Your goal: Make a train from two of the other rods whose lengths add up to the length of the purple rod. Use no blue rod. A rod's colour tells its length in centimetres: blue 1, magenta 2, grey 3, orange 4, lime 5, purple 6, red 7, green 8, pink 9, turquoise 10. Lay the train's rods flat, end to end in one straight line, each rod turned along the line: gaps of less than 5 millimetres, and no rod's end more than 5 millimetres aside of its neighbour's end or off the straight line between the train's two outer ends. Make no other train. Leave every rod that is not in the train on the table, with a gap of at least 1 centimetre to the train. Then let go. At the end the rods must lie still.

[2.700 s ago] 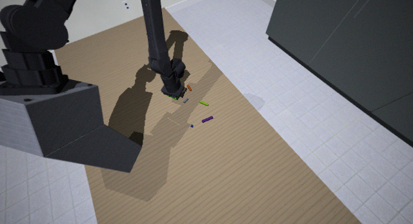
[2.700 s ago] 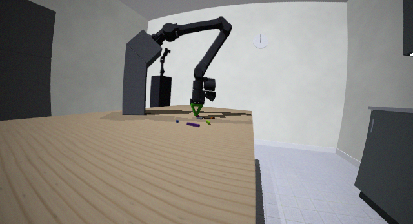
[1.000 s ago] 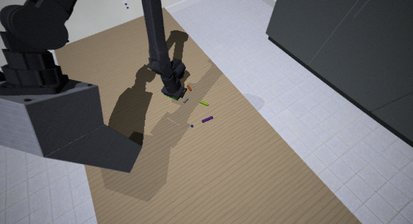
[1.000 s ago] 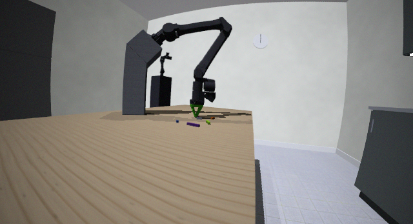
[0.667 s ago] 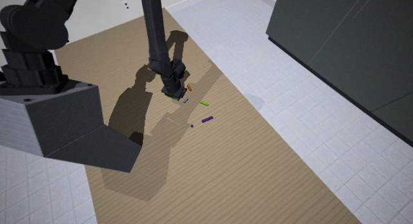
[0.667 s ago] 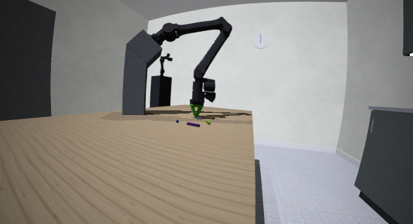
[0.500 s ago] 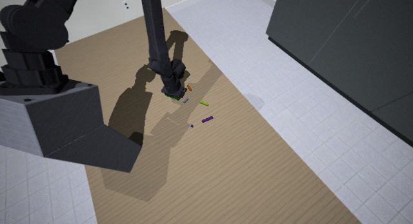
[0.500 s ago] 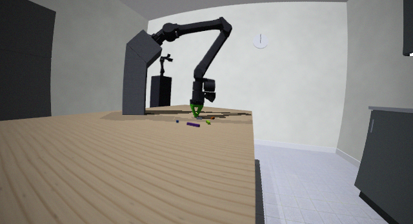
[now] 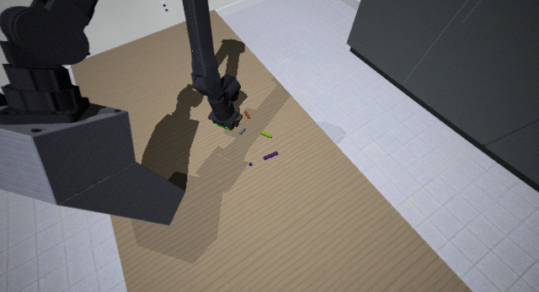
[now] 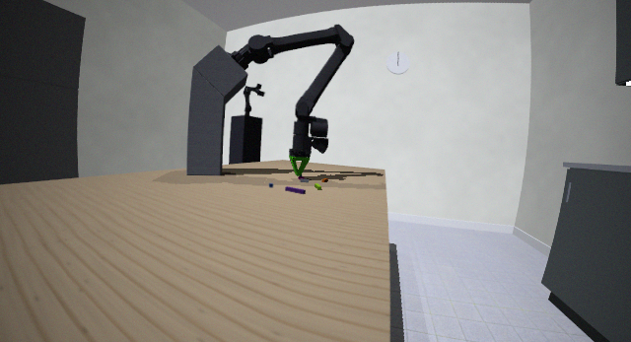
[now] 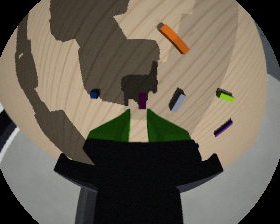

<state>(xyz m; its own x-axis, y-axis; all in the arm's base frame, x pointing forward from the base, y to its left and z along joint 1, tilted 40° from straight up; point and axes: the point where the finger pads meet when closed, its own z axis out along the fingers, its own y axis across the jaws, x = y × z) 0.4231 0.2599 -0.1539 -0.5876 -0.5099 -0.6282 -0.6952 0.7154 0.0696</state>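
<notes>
Right now the magenta rod is 2 cm below my hand, 1 cm to the left of it and 1 cm ahead of it. Round my hand: orange rod 9 cm ahead, 5 cm to the left, 2 cm below; then lime rod 14 cm ahead, 8 cm to the right, 2 cm below; then grey rod 5 cm ahead, 3 cm to the right, 2 cm below.
</notes>
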